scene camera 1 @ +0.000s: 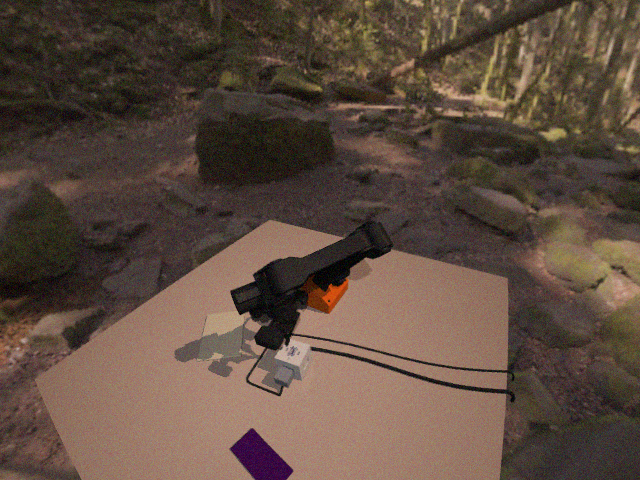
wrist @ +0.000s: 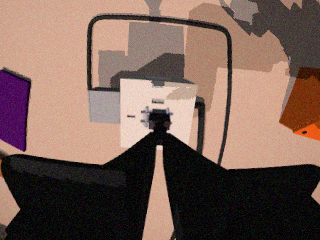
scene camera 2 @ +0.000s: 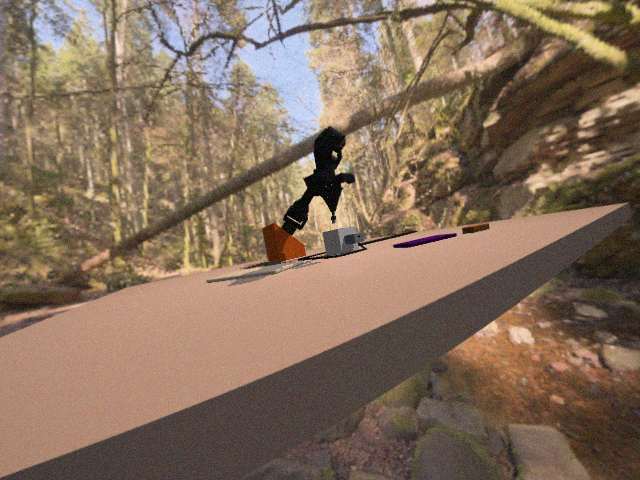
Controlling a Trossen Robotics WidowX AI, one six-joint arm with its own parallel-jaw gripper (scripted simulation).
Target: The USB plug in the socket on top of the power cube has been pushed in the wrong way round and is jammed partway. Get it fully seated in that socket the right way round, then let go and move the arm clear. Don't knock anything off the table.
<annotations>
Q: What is my gripper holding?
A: A dark USB plug.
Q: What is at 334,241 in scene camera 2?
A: A white power cube.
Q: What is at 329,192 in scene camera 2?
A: My gripper.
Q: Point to a pale sheet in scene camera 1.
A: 222,337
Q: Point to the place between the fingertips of my gripper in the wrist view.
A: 159,139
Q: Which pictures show my gripper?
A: Scene camera 1, the wrist view and scene camera 2: all of them.
</annotations>
